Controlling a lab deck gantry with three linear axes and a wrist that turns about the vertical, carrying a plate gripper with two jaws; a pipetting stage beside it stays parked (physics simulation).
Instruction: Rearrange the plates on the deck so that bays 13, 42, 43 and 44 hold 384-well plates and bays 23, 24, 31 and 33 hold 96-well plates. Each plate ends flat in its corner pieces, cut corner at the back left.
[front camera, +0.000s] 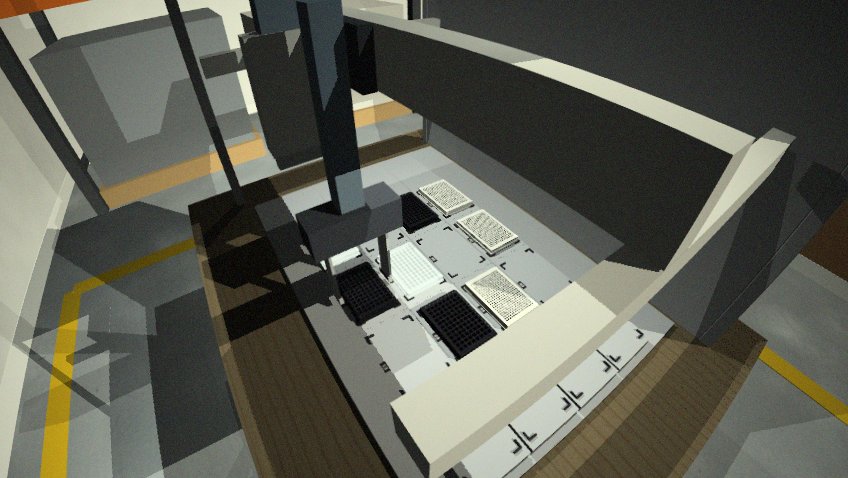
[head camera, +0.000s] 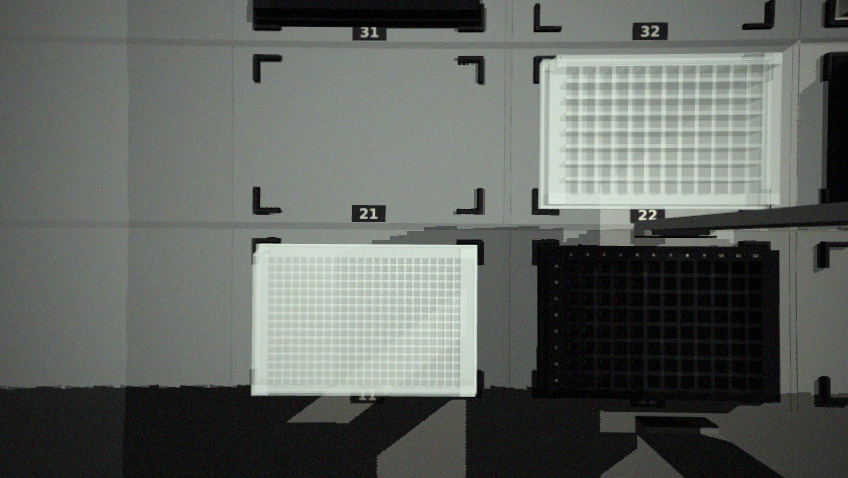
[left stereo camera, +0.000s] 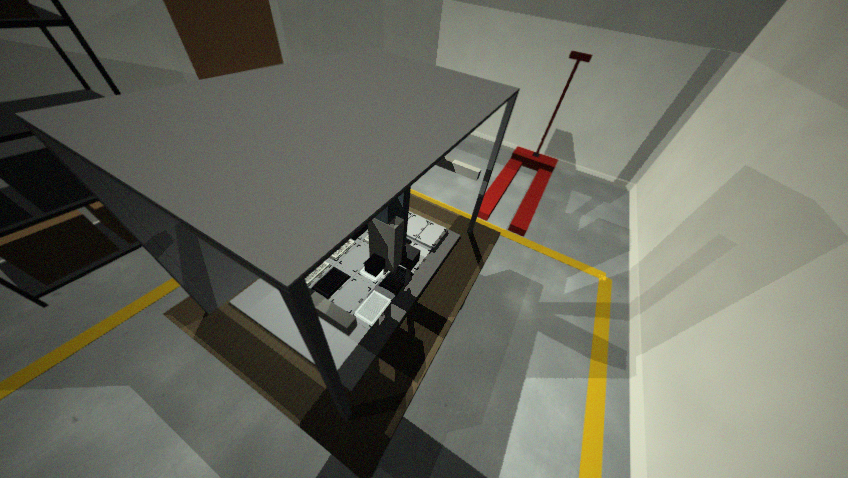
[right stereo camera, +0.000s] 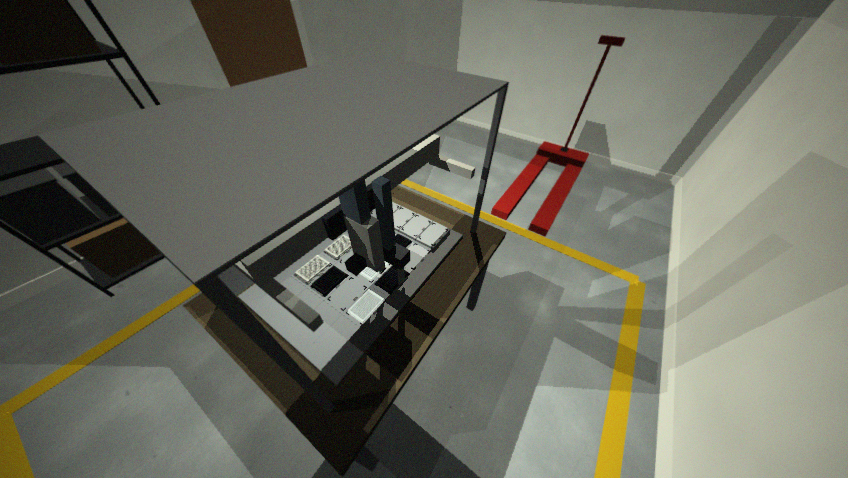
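Pixels of known places: gripper, between the fingertips: (front camera: 362, 286) (head camera: 668, 326) (left stereo camera: 396, 276) (right stereo camera: 392, 276); robot's base, origin of its link: (head camera: 258, 389) (left stereo camera: 371, 326) (right stereo camera: 363, 324).
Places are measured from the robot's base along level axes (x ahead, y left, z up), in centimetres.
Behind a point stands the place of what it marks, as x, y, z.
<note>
My gripper (front camera: 359, 279) @[22.8, 4.3, 2.0] (head camera: 675, 329) @[22.8, 4.3, 2.0] is low over bay 12, its jaws open at the front and back of a black 96-well plate (front camera: 363, 292) @[23.8, 3.8, 1.3] (head camera: 657, 323) @[22.6, 4.3, 1.4] that sits in the corner pieces. A gap shows between jaws and plate in the head view. A white 96-well plate (front camera: 412, 267) @[23.0, 15.6, 0.8] (head camera: 662, 131) @[22.8, 14.9, 1.4] is in bay 22 and a white 384-well plate (head camera: 364, 320) @[6.4, 4.4, 1.4] in bay 11. Black plates stand in bay 23 (front camera: 457, 322) @[39.4, 14.8, 1.1] and bay 31 (front camera: 419, 211) @[8.4, 27.1, 1.2] (head camera: 368, 10) @[6.5, 21.6, 1.3]. Cream 384-well plates stand in bay 33 (front camera: 501, 295) @[39.4, 25.6, 1.3], bay 41 (front camera: 445, 196) @[7.3, 35.9, 1.5] and bay 42 (front camera: 486, 230) @[23.2, 35.9, 1.3].
A long pale beam (front camera: 510, 356) @[61.9, -2.9, 40.0] crosses above the right part of the deck in the front view and hides some bays. Bay 21 (head camera: 368, 136) @[6.4, 15.0, 0.0] holds no plate. A dark wall panel (front camera: 534, 142) runs along the back. Upright columns (front camera: 341, 118) rise above the gripper.
</note>
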